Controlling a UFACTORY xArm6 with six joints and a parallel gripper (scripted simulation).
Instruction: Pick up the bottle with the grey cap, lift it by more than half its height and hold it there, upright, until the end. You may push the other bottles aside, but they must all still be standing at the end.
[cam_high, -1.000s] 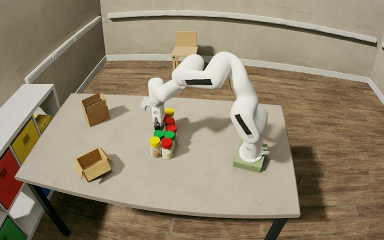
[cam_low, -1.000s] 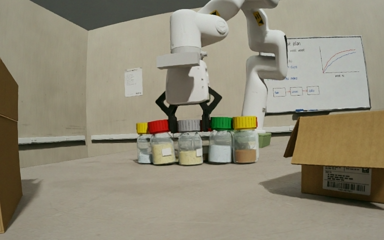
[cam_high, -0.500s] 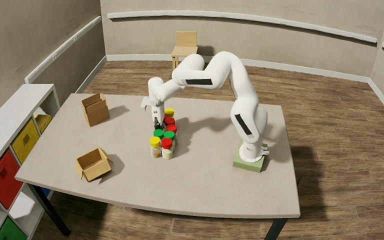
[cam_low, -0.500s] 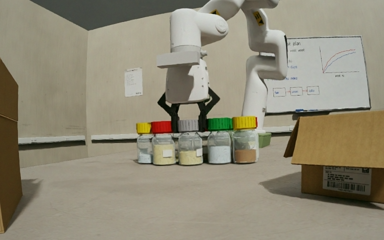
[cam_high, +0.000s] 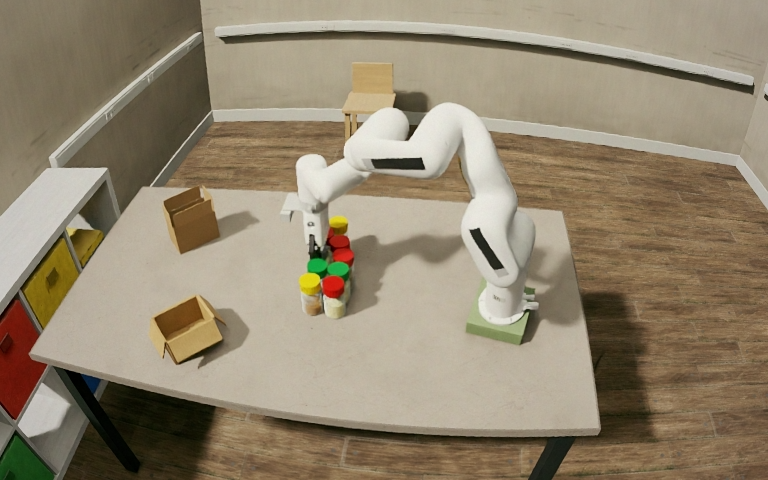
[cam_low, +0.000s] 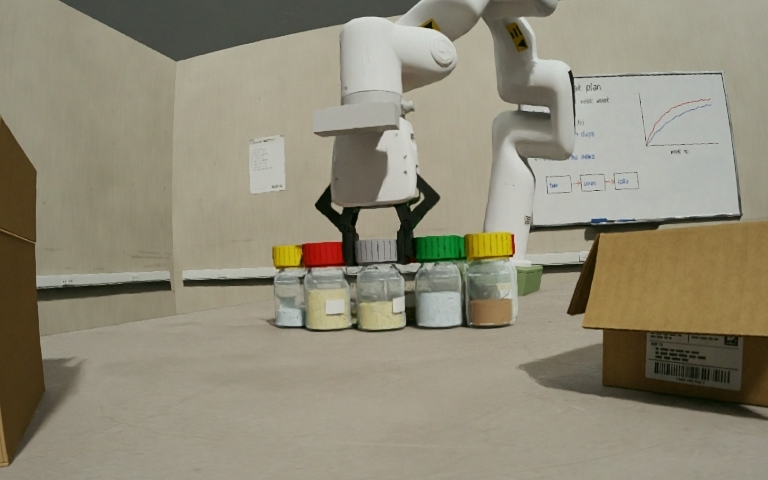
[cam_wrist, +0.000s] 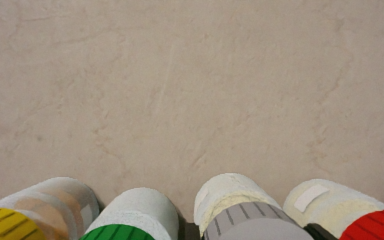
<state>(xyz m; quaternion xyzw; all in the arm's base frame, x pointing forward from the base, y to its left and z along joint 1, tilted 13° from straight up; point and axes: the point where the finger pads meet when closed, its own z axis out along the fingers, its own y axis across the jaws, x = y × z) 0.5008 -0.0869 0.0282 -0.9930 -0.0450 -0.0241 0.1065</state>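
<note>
My gripper is now 40 mm above the grey-capped bottle. The rest, counted from my hand: red-capped bottle 50 mm behind, 40 mm to the right, 40 mm below.
</note>
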